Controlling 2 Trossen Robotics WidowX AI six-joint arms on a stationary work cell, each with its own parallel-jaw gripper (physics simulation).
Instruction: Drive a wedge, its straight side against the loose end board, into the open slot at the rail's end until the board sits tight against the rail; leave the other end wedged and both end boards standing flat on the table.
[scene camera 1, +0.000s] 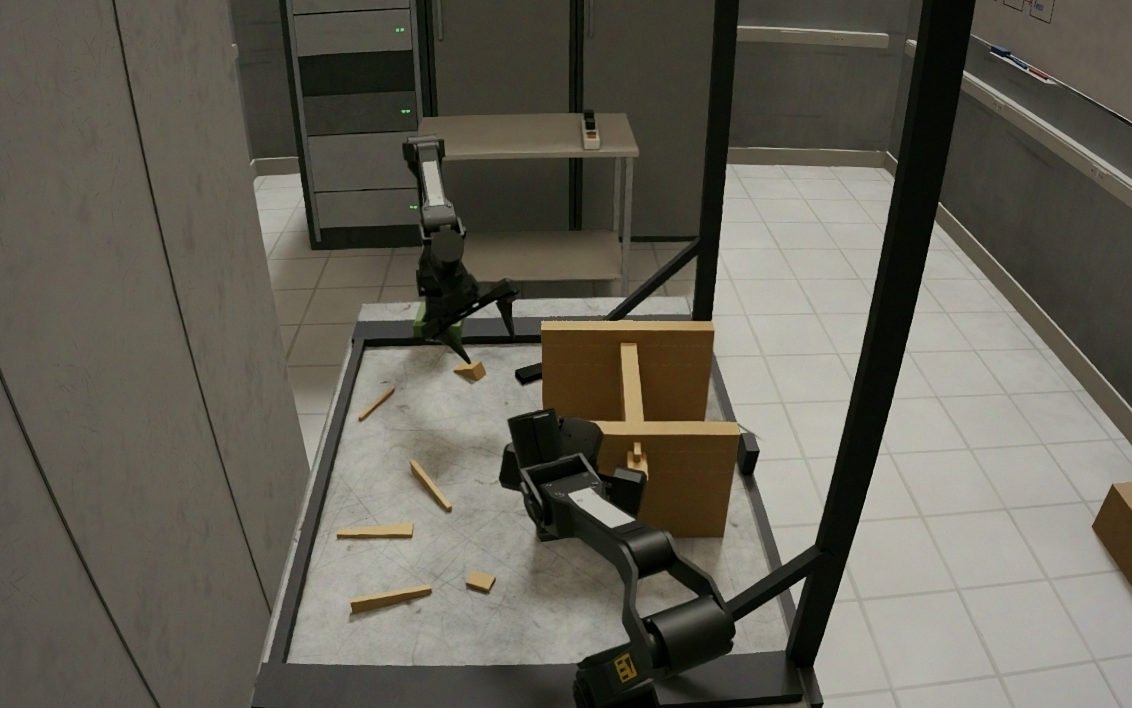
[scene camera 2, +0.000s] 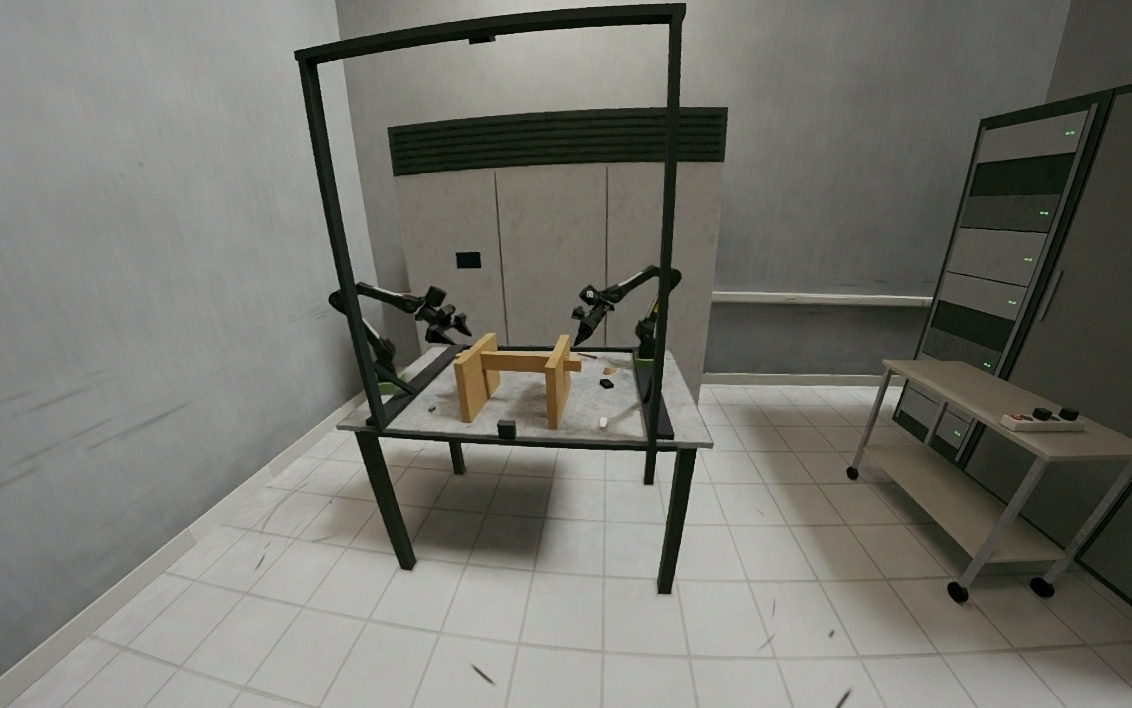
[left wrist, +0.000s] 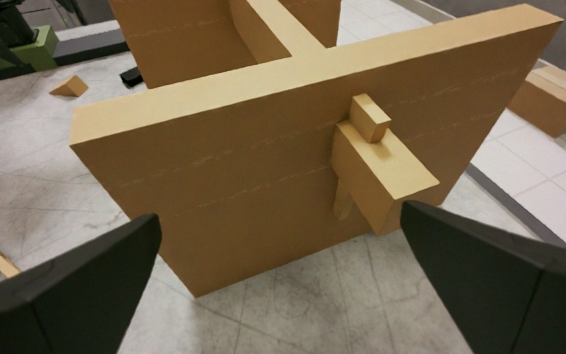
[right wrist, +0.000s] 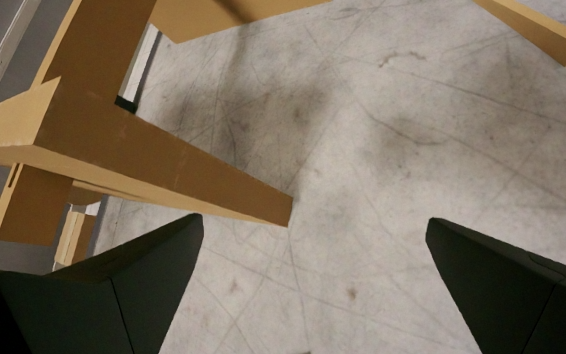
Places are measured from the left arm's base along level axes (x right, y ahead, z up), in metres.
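Where they show: left gripper, fingertip midpoint: (scene camera 2: 463, 339) (left wrist: 282, 218); right gripper, fingertip midpoint: (scene camera 1: 491, 351) (scene camera 2: 574, 344) (left wrist: 46, 39) (right wrist: 315, 226); right arm's base, link origin: (scene camera 1: 439, 314) (scene camera 2: 646, 356) (left wrist: 19, 39).
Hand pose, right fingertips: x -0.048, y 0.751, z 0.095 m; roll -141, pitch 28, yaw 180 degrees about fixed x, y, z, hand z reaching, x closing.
Things, the pixels of their top centre, and the offset from my right fingertips. "spot": a spot on its surface instead.
- wedged end board, top centre: (left wrist: 349, 57) (scene camera 1: 637, 427) (scene camera 2: 476, 346) dz +0.069, dx +0.171, dy -0.348 m
- wedge, surface spot: (left wrist: 367, 117) spot: dz +0.051, dx +0.160, dy -0.378 m
- rail, top centre: (left wrist: 271, 10) (scene camera 1: 631, 384) (scene camera 2: 516, 353) dz +0.047, dx +0.200, dy -0.210 m
- slot, surface spot: (right wrist: 12, 175) spot: dz +0.036, dx +0.241, dy -0.045 m
- thin wooden strip, top centre: (scene camera 1: 376, 402) dz -0.133, dx -0.223, dy +0.072 m
- small wedge-shaped block, top centre: (scene camera 1: 468, 362) (left wrist: 60, 78) (scene camera 2: 610, 366) dz -0.116, dx -0.033, dy +0.150 m
- small flat block, top centre: (scene camera 1: 480, 579) dz -0.133, dx -0.078, dy -0.414 m
- black block, top centre: (scene camera 1: 531, 370) (left wrist: 137, 70) (scene camera 2: 606, 382) dz -0.128, dx +0.089, dy +0.115 m
The wedged end board (scene camera 1: 688, 492) (scene camera 2: 471, 388) (left wrist: 250, 200) stands upright; a wedge (left wrist: 367, 117) passes through the rail's protruding end, its lower tip showing below. The rail (scene camera 1: 631, 379) (scene camera 2: 517, 361) (left wrist: 285, 25) (right wrist: 100, 45) runs to the other end board (scene camera 1: 584, 367) (scene camera 2: 554, 392) (left wrist: 190, 40) (right wrist: 165, 160), also upright. A slot (right wrist: 12, 175) shows in the rail's end beyond it. Loose wedges (scene camera 1: 374, 531) (scene camera 1: 429, 485) (scene camera 1: 390, 598) lie on the table. My left gripper (scene camera 2: 459, 335) (left wrist: 282, 218) is open and empty, facing the wedged board. My right gripper (scene camera 1: 490, 347) (scene camera 2: 577, 327) (right wrist: 315, 226) is open and empty, above the table beside the slotted end.
A thin wooden strip (scene camera 1: 376, 404), a small wedge-shaped block (scene camera 1: 469, 370) (left wrist: 70, 87), a small flat block (scene camera 1: 480, 581) and a black block (scene camera 1: 528, 373) (scene camera 2: 606, 383) (left wrist: 131, 77) lie on the table. Dark frame posts (scene camera 1: 889, 317) (scene camera 2: 667, 250) rise at the table's edge.
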